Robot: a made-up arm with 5 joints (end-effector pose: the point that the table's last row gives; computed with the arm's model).
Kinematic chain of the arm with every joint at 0, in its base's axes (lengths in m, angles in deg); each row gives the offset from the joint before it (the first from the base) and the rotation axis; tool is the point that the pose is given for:
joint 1: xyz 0 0 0.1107 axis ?
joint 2: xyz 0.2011 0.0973 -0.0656 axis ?
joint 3: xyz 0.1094 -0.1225 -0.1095 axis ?
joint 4: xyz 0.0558 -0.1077 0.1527 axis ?
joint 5: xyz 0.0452 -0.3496 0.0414 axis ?
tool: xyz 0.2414 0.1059 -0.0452
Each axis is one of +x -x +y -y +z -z.
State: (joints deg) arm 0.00 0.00 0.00 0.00 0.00
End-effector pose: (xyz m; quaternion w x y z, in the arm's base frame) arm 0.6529 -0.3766 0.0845 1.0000 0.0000 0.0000 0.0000
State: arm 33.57 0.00 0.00 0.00 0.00
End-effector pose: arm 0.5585 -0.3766 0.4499 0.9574 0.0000 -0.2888 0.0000
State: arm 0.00 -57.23 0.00 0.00 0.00
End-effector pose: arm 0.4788 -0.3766 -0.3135 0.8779 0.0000 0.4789 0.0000
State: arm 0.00 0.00 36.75 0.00 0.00
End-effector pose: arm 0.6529 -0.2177 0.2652 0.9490 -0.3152 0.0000 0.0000
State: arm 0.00 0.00 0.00 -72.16 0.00
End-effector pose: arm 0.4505 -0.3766 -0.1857 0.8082 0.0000 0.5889 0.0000
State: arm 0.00 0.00 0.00 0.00 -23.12
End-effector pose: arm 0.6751 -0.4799 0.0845 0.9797 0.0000 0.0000 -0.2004
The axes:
joint 1: -y
joint 2: -y
joint 3: -x
joint 4: -y
joint 5: +z

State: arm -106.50 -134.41 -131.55 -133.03 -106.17
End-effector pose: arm 0.4494 0.3788 0.3769 0.8341 -0.3622 -0.3993 0.1172
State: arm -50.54 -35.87 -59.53 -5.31 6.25
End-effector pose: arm -0.2224 -0.2969 -0.5432 0.6212 0.4106 0.6015 -0.2893
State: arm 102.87 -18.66 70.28 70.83 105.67
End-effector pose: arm -0.1085 -0.0766 0.4637 0.1602 -0.9816 -0.0268 0.1003
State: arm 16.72 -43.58 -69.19 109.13 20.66
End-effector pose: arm 0.1891 -0.4725 -0.1425 0.7043 0.1122 -0.5709 -0.4067
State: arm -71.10 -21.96 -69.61 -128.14 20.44
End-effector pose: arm -0.3736 -0.0931 -0.0981 0.3148 -0.6720 -0.6598 -0.1180
